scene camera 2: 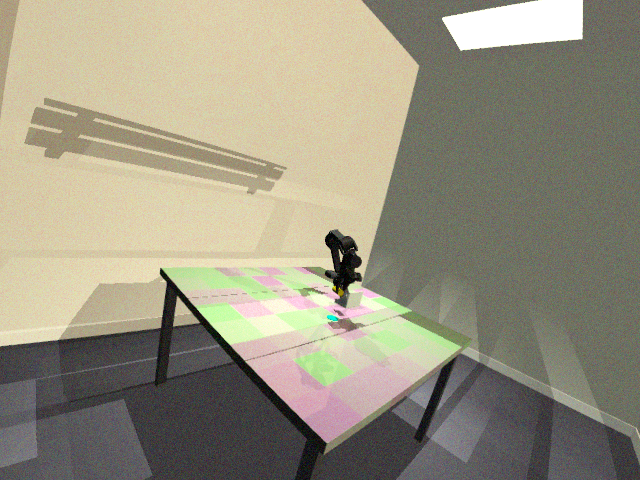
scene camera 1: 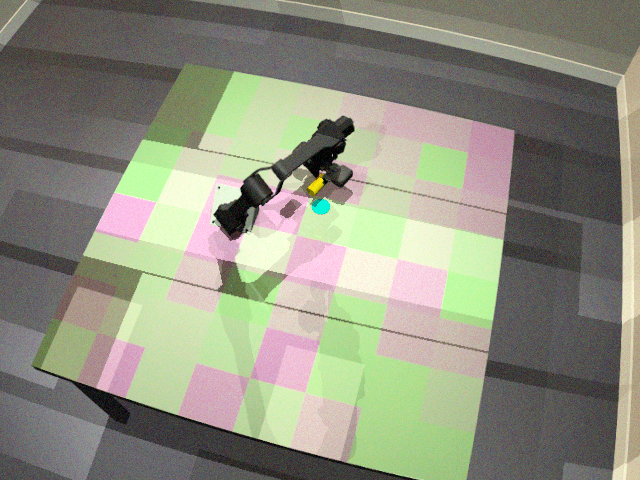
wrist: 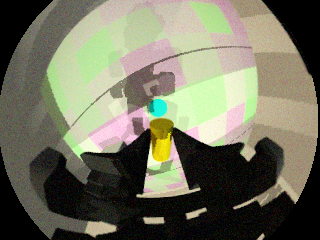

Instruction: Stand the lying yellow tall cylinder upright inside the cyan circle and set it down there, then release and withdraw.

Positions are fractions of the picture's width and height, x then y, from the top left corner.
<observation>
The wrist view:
gripper: 0.50,0.54
yellow tall cylinder: 0.50,0.54, held by the gripper
</observation>
